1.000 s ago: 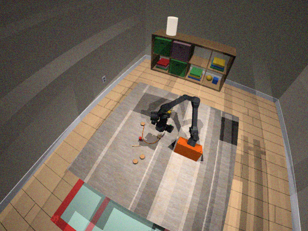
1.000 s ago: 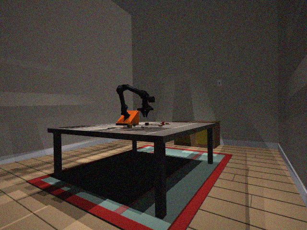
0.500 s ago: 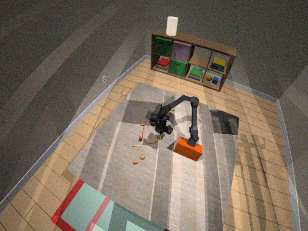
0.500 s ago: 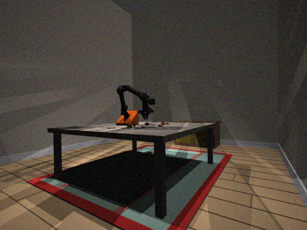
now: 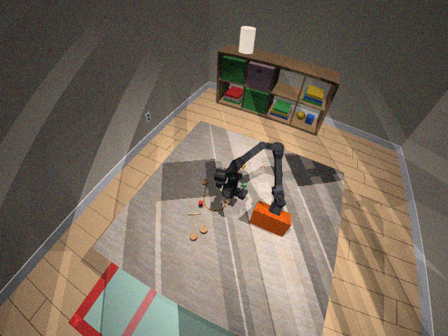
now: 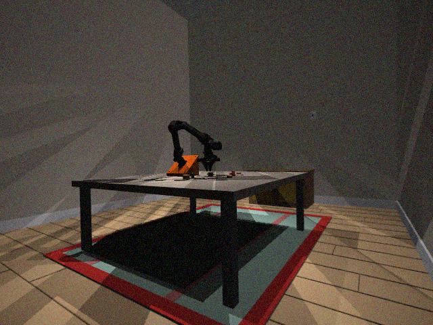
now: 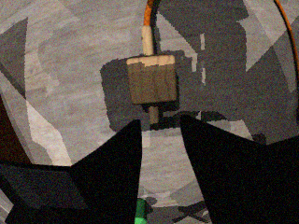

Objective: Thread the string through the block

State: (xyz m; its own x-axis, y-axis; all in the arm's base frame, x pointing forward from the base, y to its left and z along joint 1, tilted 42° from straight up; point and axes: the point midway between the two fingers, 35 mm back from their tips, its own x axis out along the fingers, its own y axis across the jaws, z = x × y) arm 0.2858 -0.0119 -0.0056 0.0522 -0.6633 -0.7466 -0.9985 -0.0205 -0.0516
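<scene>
Now: the wooden block 30 mm to the left of my gripper tip and 20 mm below it. The rest, counted from my gripper tip: small red object (130 mm to the left, 130 mm ahead, 20 mm below); then small green object (140 mm to the right, 30 mm behind, 20 mm below); then round wooden button (210 mm ahead, 30 mm to the right, 30 mm below).
</scene>
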